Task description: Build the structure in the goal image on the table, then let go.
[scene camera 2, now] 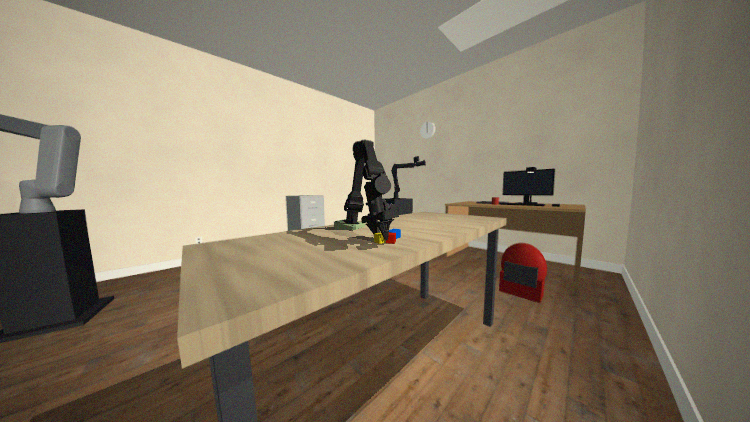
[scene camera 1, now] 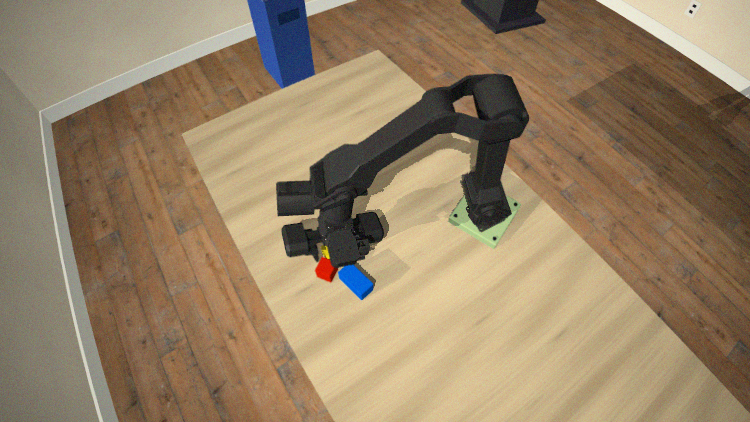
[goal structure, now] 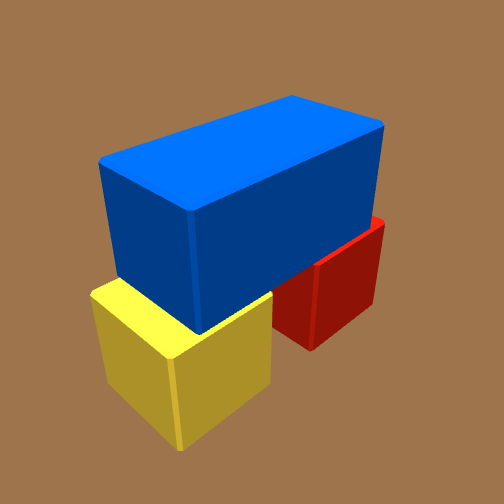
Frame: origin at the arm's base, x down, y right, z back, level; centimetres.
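Where they show: gripper, fingertip midpoint: (scene camera 2: pixel 382 240); arm's base, origin of the base link: (scene camera 2: pixel 351 222) (scene camera 1: pixel 485 214).
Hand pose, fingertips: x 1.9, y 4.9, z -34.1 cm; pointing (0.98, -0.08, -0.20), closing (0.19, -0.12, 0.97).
Each offset is from my fingertips to the top centre of the thing. Level surfaces: height alone.
A blue oblong block (scene camera 1: pixel 356 281) (scene camera 2: pixel 395 233) lies flat on the table. A red block @(dx -2.5, dy -2.5, dz -1.6 cm) (scene camera 1: pixel 326 269) (scene camera 2: pixel 391 238) sits beside it, close to its end; I cannot tell whether they touch. A yellow block @(dx -2.5, dy +0.6, dz +0.8 cm) (scene camera 1: pixel 325 252) (scene camera 2: pixel 378 238) is next to the red block, partly hidden by the gripper. My gripper (scene camera 1: pixel 327 255) (scene camera 2: pixel 382 238) is low at the table, pointing down, and is shut on the yellow block. One dark finger shows between the yellow and red blocks in scene camera 2. The other finger is mostly hidden.
The arm's green base plate (scene camera 1: pixel 493 238) (scene camera 2: pixel 343 225) is fixed on the wooden table @(dx +0.9 cm) (scene camera 1: pixel 472 325) (scene camera 2: pixel 251 286). The blocks are near the table's long edge, away from the base. A blue cabinet (scene camera 1: pixel 285 47) stands past the table's far end. A desk (scene camera 2: pixel 550 220) stands beyond the table.
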